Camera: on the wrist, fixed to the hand. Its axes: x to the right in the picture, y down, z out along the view.
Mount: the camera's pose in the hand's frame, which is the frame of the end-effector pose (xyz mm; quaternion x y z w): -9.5 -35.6 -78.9 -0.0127 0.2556 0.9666 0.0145
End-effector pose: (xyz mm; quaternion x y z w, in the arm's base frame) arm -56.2 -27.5 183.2 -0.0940 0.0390 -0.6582 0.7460
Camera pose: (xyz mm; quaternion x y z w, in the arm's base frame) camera -106.5 -29.2 112.1 0.1951 0.2904 0.6880 0.6358
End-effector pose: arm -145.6 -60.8 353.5 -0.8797 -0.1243 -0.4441 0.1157
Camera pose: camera -221.9 -53.1 394.8 -0.0209 0.8837 -0.1210 0.4516
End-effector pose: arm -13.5 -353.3 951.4 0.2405 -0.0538 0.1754 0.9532
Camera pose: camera -8.1 -347.9 864.7 0.1054 -0.0082 -0.9846 0.1389
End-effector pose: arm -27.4 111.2 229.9 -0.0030 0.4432 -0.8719 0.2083
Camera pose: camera -46.5 194.1 211.3 0.6485 0.0736 0.1936 0.7325
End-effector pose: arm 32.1 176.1 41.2 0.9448 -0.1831 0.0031 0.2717
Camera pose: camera 43.0 247.9 89.2 -0.1675 -0.8465 0.5018 0.0597
